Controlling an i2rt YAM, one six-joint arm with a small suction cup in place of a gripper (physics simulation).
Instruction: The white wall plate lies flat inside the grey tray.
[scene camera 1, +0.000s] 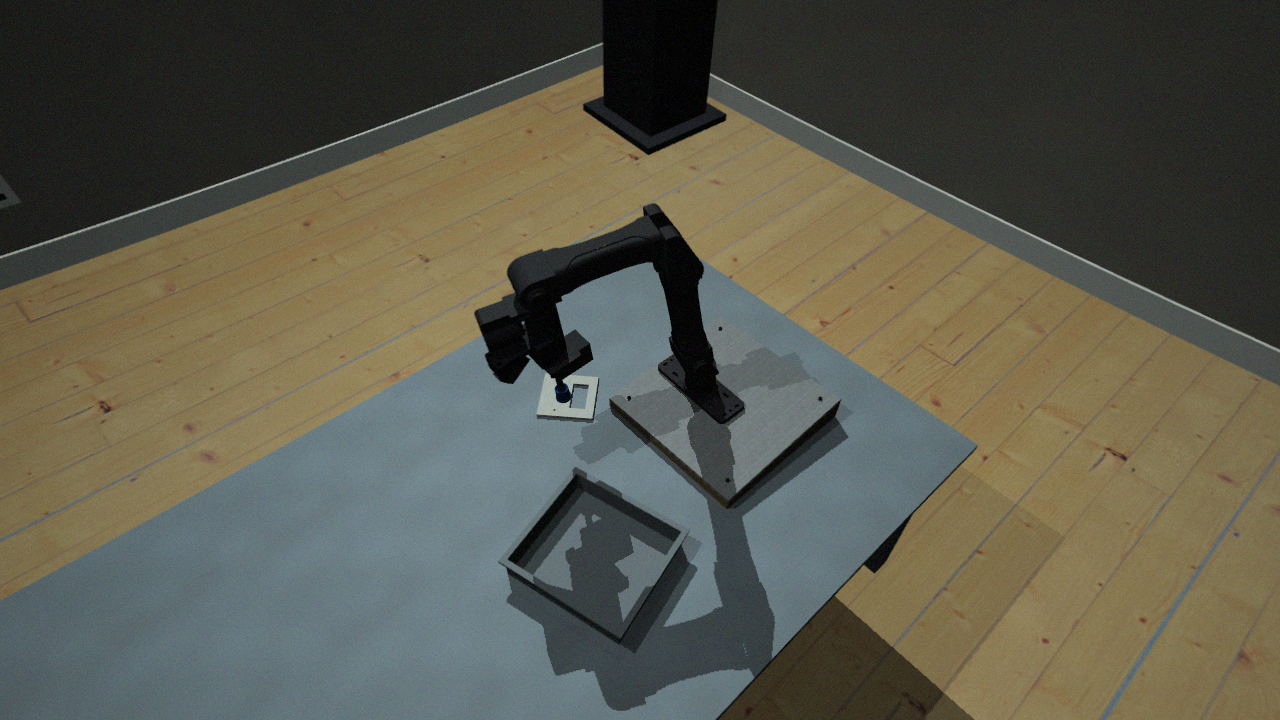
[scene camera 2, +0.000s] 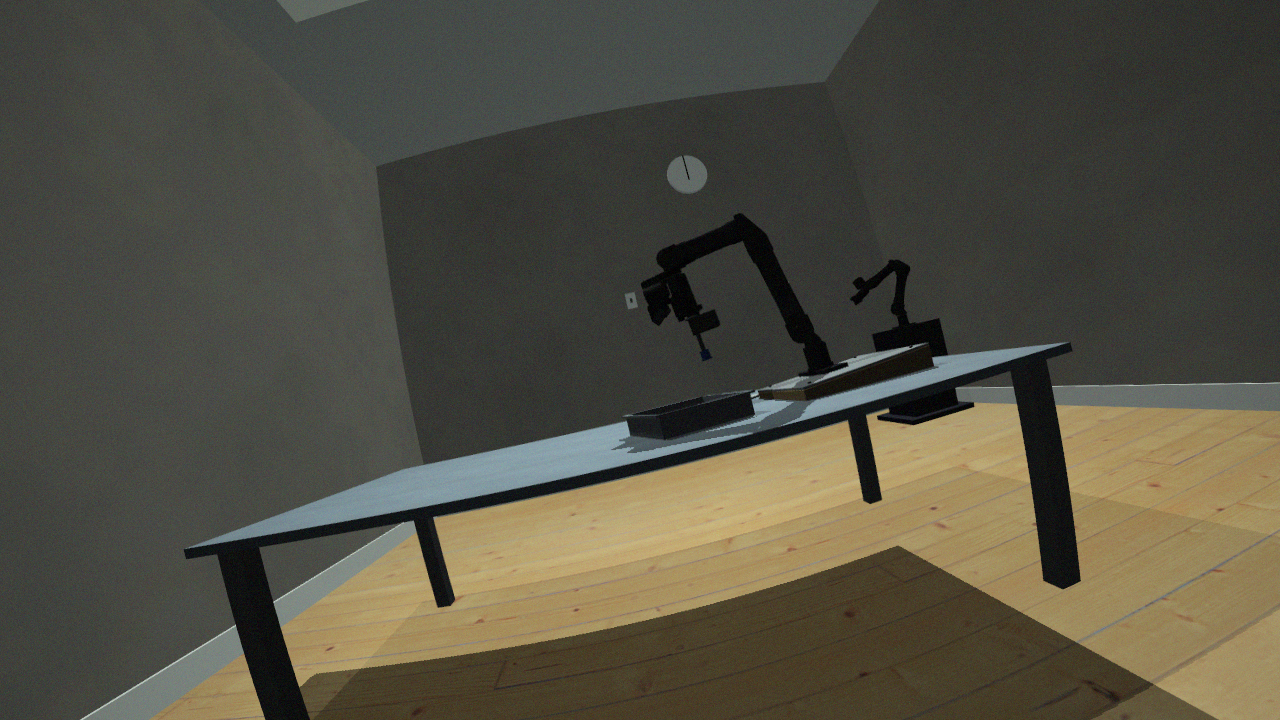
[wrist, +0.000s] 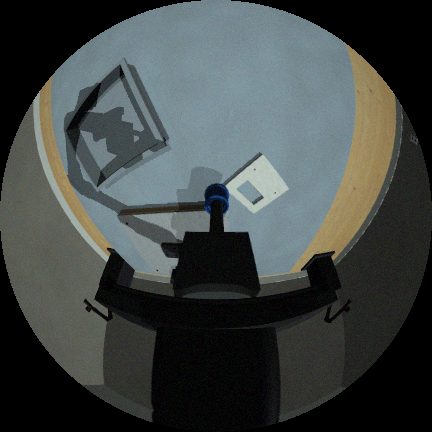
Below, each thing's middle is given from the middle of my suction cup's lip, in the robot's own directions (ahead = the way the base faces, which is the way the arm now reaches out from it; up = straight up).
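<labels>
I see the white wall plate (scene camera 1: 547, 404) 15 cm below my suction cup, 7 cm behind it and 9 cm to the right of it. The grey tray (scene camera 1: 592, 550) is 12 cm below my suction cup, and it is also 11 cm ahead of my suction cup and 24 cm to the left of it. Going by their middles, the white wall plate is the nearest to my suction cup of the things named here.
</labels>
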